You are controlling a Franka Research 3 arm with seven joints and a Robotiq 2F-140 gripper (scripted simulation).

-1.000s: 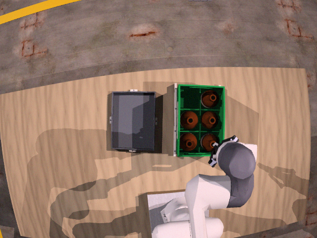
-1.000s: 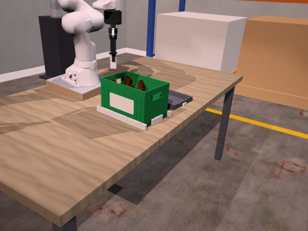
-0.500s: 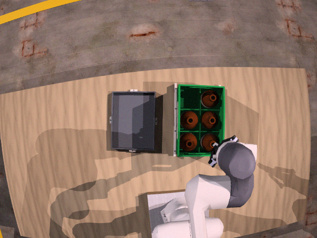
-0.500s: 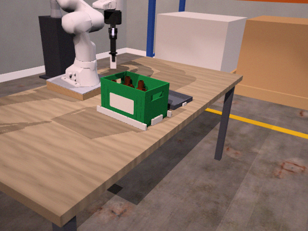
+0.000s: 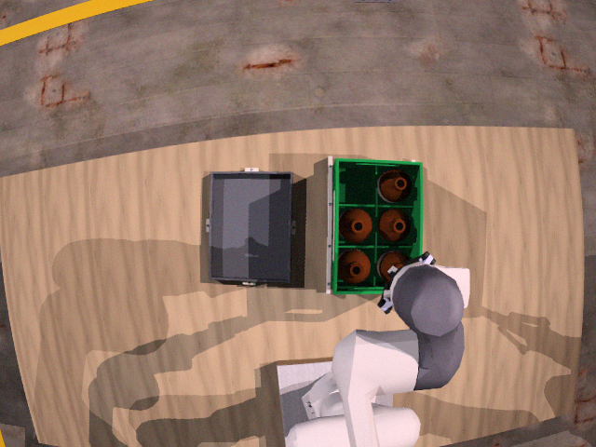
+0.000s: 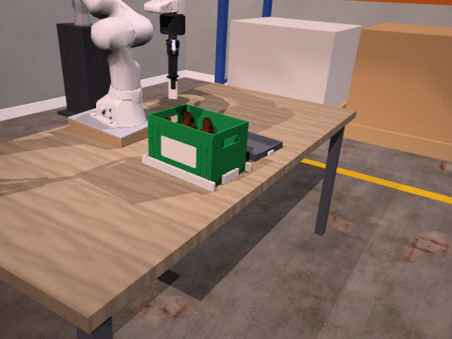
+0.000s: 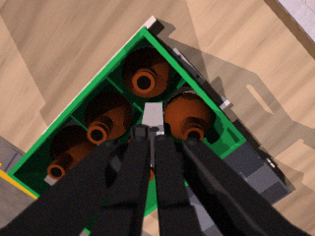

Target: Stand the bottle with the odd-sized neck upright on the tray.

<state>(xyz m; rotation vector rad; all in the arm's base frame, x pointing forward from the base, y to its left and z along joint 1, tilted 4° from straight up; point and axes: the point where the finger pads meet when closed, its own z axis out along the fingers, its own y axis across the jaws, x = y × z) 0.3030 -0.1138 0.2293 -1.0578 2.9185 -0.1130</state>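
Right now the green crate is 18 cm below my hand, 9 cm ahead of it and 1 cm to the left of it. Round my hand: dark grey tray 29 cm to the left, 25 cm below, 12 cm ahead; then brown bottle 17 cm below, 17 cm ahead, 4 cm to the right.
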